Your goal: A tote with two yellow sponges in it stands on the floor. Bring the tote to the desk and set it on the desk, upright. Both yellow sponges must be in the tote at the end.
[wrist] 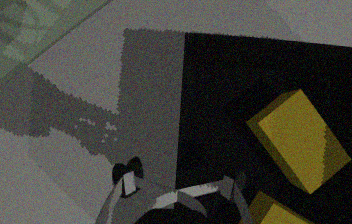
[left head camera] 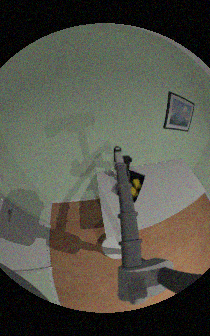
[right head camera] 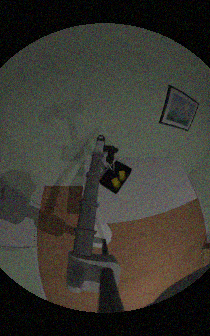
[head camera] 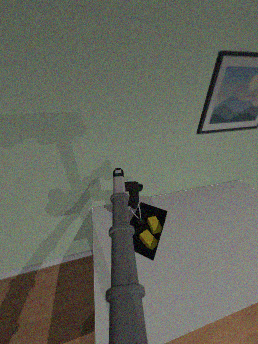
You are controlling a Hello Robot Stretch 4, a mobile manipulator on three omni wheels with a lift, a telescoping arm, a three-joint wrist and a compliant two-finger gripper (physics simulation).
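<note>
The black tote (head camera: pixel 160 214) (left head camera: pixel 140 176) (right head camera: pixel 126 170) (wrist: pixel 220 75) stands upright on the grey desk (head camera: pixel 200 250) (left head camera: pixel 165 200) (right head camera: pixel 155 195), near its left end. Two yellow sponges lie in it. One sponge (head camera: pixel 154 224) (wrist: pixel 300 145) shows whole in the wrist view. The other sponge (head camera: pixel 148 239) (wrist: pixel 280 215) is cut off by that view's bottom edge. My gripper (head camera: pixel 137 215) (wrist: pixel 178 172) is at the tote's left wall, partly open. In the wrist view one fingertip is outside the wall and the other is over the tote's inside. The dark wall between them is hard to make out.
The green wall (head camera: pixel 100 100) (left head camera: pixel 100 75) is close behind the desk. A framed picture (head camera: pixel 235 95) (left head camera: pixel 179 112) (right head camera: pixel 179 108) hangs on it to the right. My arm (head camera: pixel 122 260) (left head camera: pixel 127 220) reaches across the desk's left end. Wooden floor (left head camera: pixel 170 240) (right head camera: pixel 150 250) lies in front.
</note>
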